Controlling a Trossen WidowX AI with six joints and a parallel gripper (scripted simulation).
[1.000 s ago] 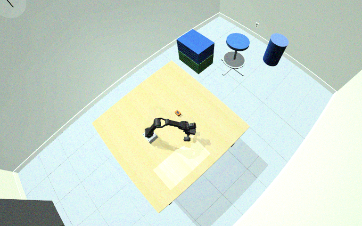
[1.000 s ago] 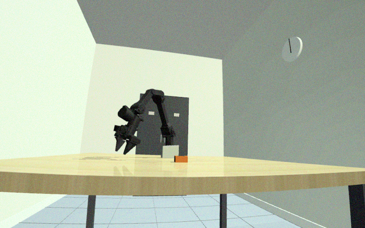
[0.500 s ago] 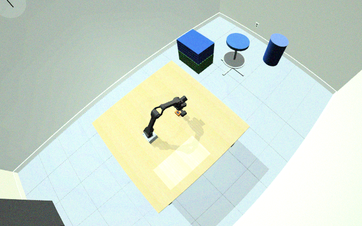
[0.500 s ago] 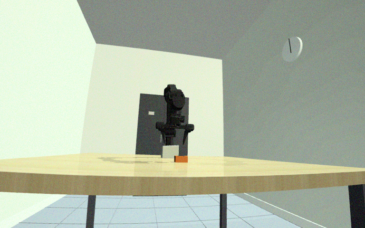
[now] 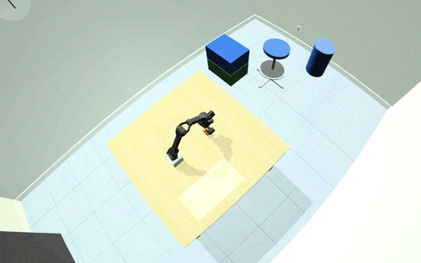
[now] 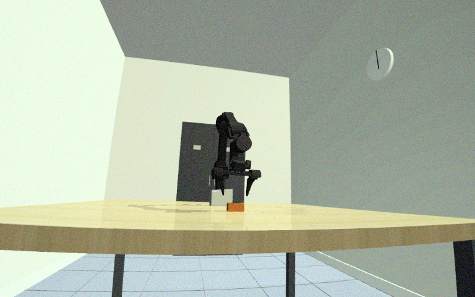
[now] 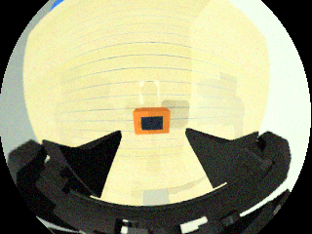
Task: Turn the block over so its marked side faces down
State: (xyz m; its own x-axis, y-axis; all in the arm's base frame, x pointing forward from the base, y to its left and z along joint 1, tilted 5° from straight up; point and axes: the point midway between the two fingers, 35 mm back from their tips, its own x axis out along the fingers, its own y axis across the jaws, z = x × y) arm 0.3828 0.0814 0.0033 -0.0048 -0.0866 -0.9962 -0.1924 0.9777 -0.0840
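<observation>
The orange block lies 4 cm below my gripper tip.
</observation>
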